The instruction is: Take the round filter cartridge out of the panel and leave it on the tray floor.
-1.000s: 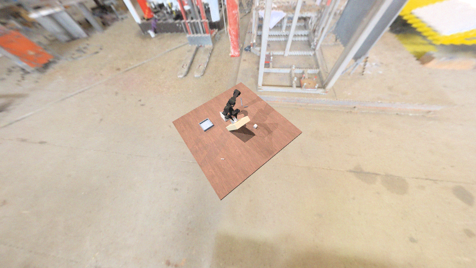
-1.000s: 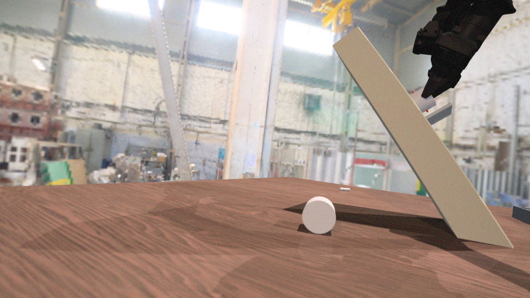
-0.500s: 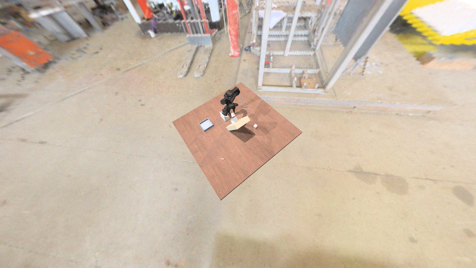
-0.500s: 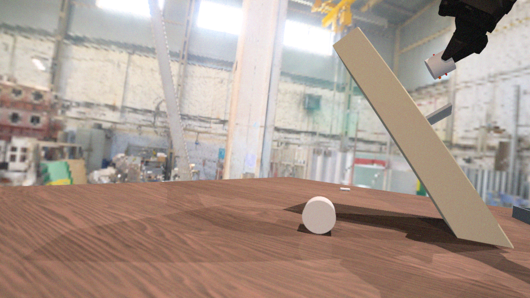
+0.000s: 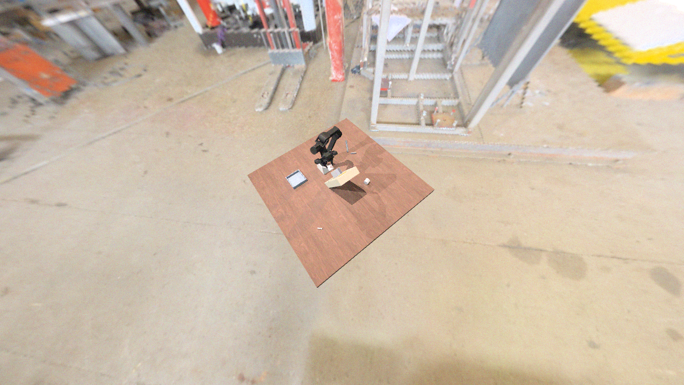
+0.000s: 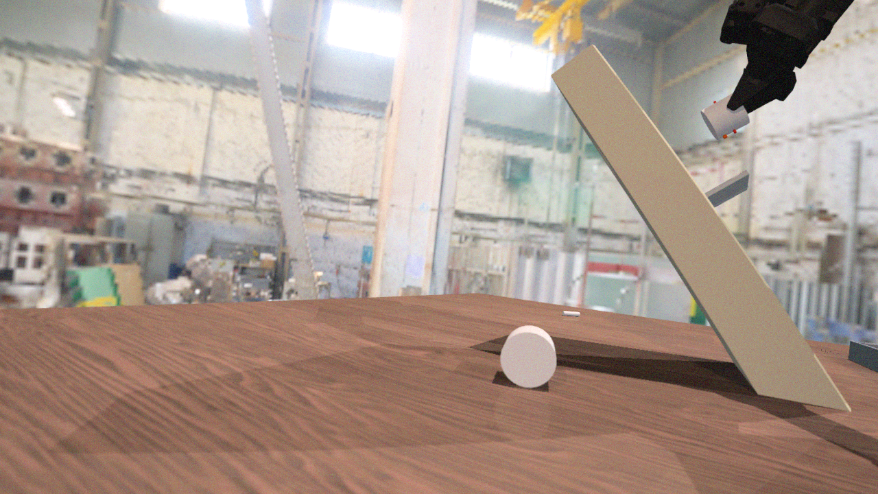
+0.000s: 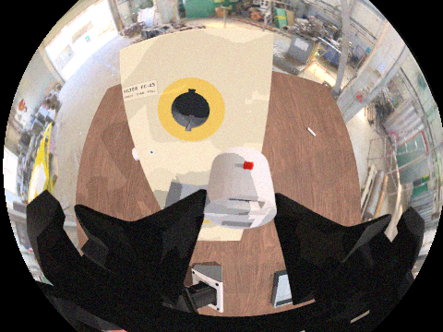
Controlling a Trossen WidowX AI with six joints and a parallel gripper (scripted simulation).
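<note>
Right now my gripper tip is 310 mm above the grey tray, 300 mm past it and 240 mm to the left of it. Round my gripper tip: small white bit: 330 mm to the right, 320 mm below, 260 mm ahead.
</note>
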